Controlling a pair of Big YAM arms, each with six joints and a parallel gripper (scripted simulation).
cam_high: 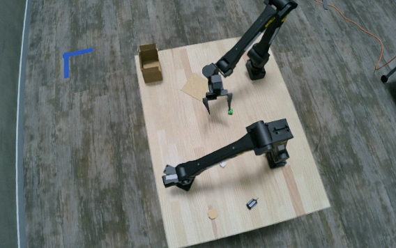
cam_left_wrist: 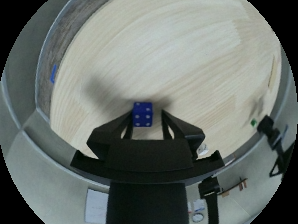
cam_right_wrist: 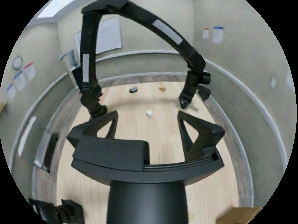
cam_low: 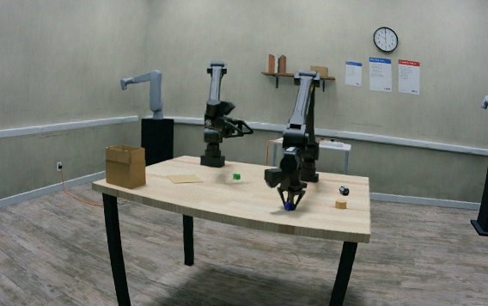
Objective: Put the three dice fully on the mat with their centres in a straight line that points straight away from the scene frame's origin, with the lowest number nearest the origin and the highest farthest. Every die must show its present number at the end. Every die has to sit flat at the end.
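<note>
Now: left hand 120 mm past the tan mat, 540 mm to the left of it and 10 mm above it. Also, from my left hand: white die (190 mm behind, 70 mm to the right); blue die (10 mm ahead); round wooden disc (110 mm behind, 170 mm to the left).
</note>
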